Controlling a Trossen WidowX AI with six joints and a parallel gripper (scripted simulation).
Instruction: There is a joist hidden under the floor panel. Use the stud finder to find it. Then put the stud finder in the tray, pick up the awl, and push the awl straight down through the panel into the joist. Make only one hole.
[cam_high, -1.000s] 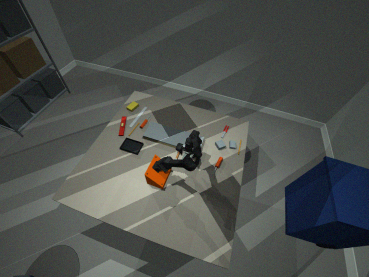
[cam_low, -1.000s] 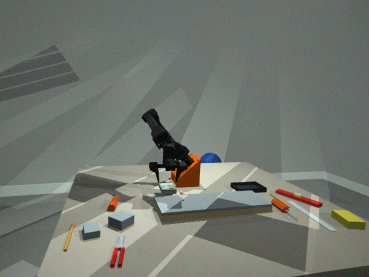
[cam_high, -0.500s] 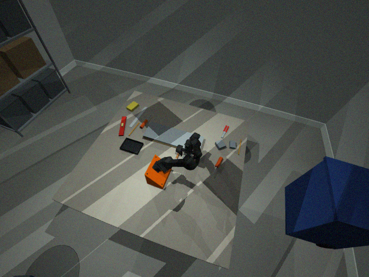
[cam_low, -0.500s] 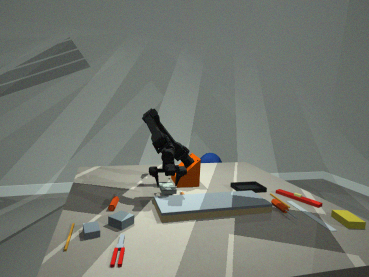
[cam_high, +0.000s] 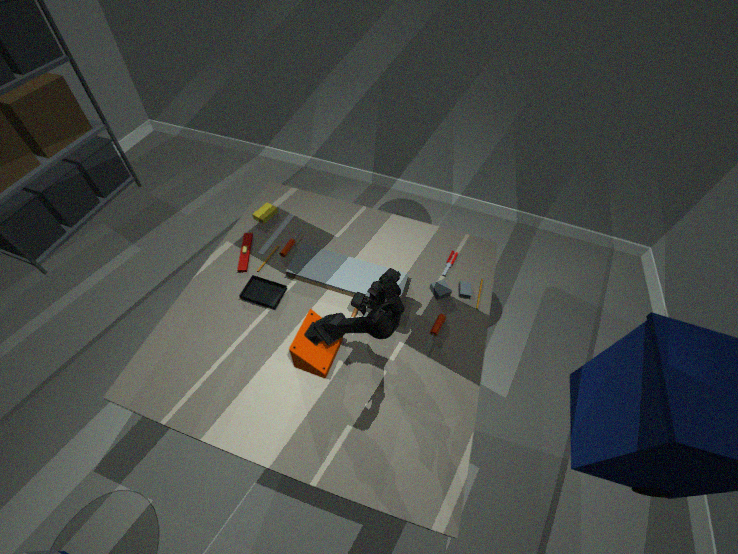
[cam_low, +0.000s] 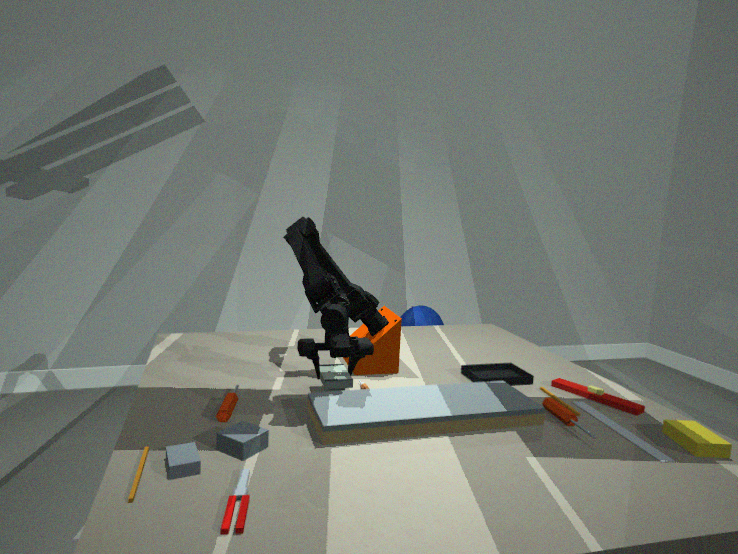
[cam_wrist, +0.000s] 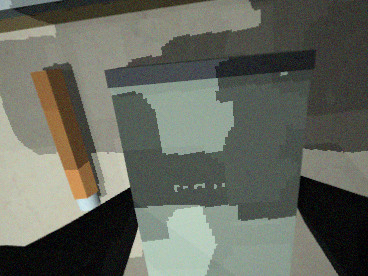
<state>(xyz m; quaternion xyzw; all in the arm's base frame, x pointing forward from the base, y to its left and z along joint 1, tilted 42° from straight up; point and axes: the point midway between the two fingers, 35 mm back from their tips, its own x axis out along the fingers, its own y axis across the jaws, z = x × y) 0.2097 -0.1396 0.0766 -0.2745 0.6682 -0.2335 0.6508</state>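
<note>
Right now the awl is 80 mm to the left of my gripper tip, 30 mm below it and 20 mm behind it. Round my gripper tip: ruler: 630 mm to the left, 250 mm ahead, 40 mm below; stud finder: 30 mm below, 20 mm ahead; black tray: 480 mm to the left, 80 mm behind, 30 mm below.
</note>
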